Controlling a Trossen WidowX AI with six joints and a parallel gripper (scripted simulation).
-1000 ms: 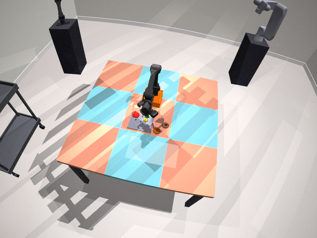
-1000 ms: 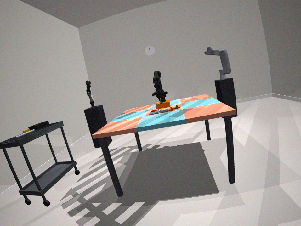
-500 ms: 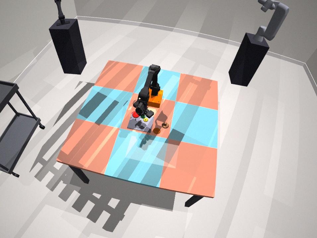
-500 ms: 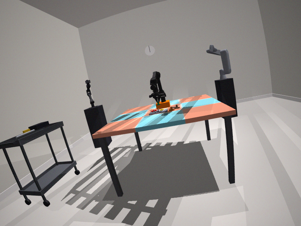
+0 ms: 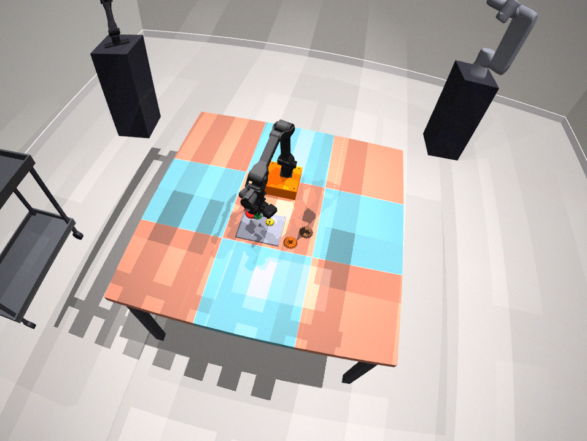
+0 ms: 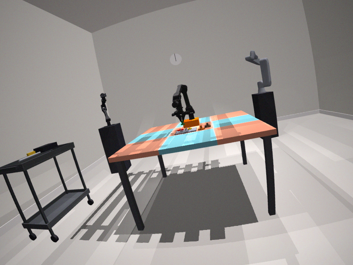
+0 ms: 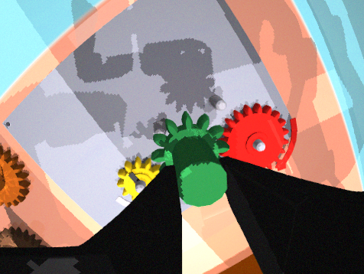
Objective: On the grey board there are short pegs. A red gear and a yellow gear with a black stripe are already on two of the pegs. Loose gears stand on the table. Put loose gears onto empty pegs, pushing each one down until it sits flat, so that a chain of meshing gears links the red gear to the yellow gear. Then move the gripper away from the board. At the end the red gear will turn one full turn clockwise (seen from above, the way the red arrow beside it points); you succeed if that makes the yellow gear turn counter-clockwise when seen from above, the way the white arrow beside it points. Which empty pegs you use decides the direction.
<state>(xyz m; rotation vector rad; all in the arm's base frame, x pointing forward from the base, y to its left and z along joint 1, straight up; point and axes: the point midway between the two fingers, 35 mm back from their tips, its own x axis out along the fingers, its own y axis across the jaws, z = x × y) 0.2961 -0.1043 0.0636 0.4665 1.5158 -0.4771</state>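
Now: the red gear 6 cm behind my gripper tip, 4 cm to the right of it and 8 cm below it. From my gripper tip the other things lie so: red arrow 9 cm behind, 6 cm to the right, 9 cm below; green gear 1 cm below; yellow gear 2 cm behind, 6 cm to the left, 8 cm below.
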